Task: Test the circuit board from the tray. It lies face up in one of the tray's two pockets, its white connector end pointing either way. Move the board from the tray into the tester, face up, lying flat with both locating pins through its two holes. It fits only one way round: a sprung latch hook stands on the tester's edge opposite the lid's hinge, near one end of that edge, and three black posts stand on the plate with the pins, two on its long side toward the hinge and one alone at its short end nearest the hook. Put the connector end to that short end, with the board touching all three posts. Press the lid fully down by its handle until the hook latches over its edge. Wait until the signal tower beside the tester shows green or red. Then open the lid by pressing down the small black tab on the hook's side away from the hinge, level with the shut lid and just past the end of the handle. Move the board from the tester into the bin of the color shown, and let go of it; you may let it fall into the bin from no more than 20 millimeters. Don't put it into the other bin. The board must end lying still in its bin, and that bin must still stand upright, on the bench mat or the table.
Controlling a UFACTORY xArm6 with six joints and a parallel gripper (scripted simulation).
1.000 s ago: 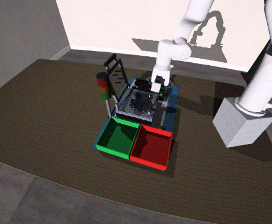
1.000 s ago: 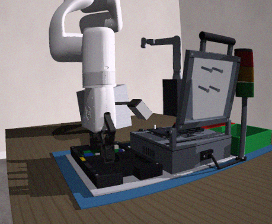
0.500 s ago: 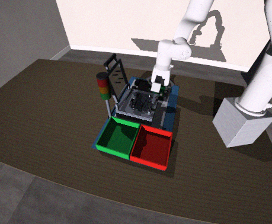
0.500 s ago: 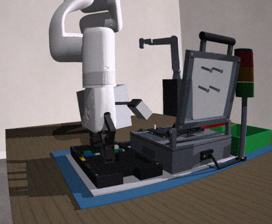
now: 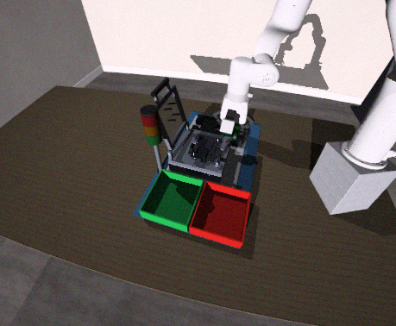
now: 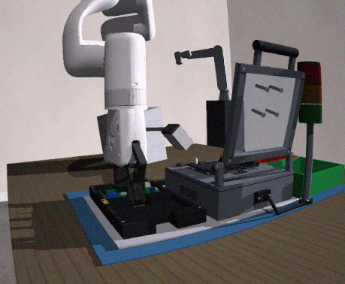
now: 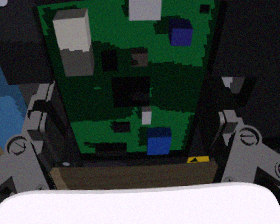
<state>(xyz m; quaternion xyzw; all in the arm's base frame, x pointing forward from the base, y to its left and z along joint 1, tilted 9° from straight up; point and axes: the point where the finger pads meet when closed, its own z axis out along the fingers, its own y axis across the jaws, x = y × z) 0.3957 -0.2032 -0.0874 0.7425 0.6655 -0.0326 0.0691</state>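
The plate lies 90 mm ahead of my hand, 170 mm to the left of it and 40 mm above it. Round my hand: clear lid 200 mm ahead, 150 mm to the left, 160 mm above; green circuit board right at my hand; red bin 370 mm to the left, 10 mm below.
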